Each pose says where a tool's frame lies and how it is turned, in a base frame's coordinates. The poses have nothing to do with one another.
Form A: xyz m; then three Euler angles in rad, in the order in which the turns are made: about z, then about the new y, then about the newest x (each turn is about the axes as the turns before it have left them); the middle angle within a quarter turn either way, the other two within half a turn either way.
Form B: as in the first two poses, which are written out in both.
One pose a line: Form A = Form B
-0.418 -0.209 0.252 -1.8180 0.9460 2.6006 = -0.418 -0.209 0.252 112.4 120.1 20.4
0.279 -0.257 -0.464 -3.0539 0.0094 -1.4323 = 0.279 -0.257 -0.464 -85.1 82.1 -89.5
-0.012 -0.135 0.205 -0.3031 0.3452 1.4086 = -0.012 -0.135 0.205 -104.2 81.3 70.0
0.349 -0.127 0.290 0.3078 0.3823 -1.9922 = 0.349 -0.127 0.290 117.1 112.3 -66.2
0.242 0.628 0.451 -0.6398 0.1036 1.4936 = 0.242 0.628 0.451 -126.2 85.6 84.0
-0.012 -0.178 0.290 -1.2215 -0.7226 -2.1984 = -0.012 -0.178 0.290 -5.6 116.1 -137.4
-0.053 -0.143 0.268 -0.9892 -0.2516 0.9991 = -0.053 -0.143 0.268 -155.8 58.4 107.0
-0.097 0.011 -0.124 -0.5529 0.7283 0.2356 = -0.097 0.011 -0.124 -51.5 43.5 14.7
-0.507 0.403 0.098 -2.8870 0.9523 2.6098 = -0.507 0.403 0.098 50.4 120.0 19.8
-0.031 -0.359 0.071 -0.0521 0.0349 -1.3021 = -0.031 -0.359 0.071 86.5 74.6 -87.9
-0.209 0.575 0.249 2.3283 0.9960 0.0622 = -0.209 0.575 0.249 129.2 57.1 2.3
